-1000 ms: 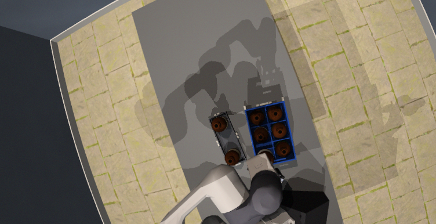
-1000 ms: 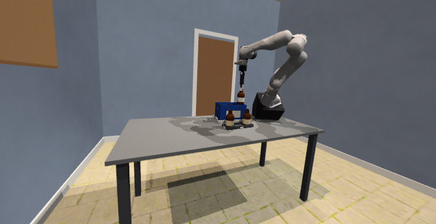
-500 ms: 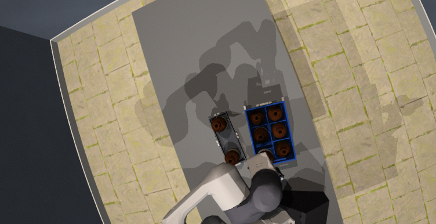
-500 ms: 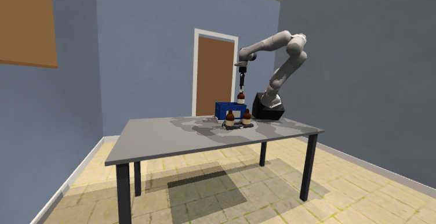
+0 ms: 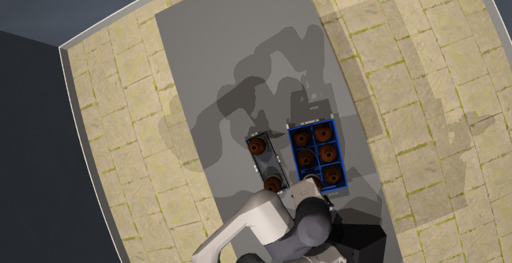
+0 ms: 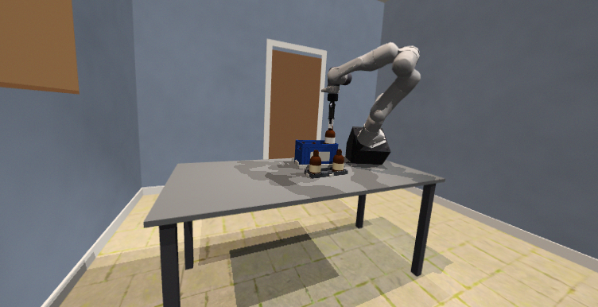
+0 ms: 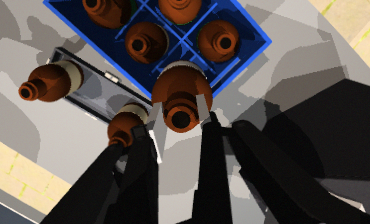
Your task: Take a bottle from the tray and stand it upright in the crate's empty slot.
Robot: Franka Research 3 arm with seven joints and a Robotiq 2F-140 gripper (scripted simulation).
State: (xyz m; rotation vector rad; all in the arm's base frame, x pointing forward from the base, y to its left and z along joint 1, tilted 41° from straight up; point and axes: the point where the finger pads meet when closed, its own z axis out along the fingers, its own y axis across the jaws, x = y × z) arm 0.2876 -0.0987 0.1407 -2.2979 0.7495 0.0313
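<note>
My hand is 90 mm above the brown bottle. Also, from my hand: dark tray: 90 mm ahead, 190 mm to the left, 310 mm below; blue crate: 90 mm ahead, 40 mm to the right, 230 mm below.
</note>
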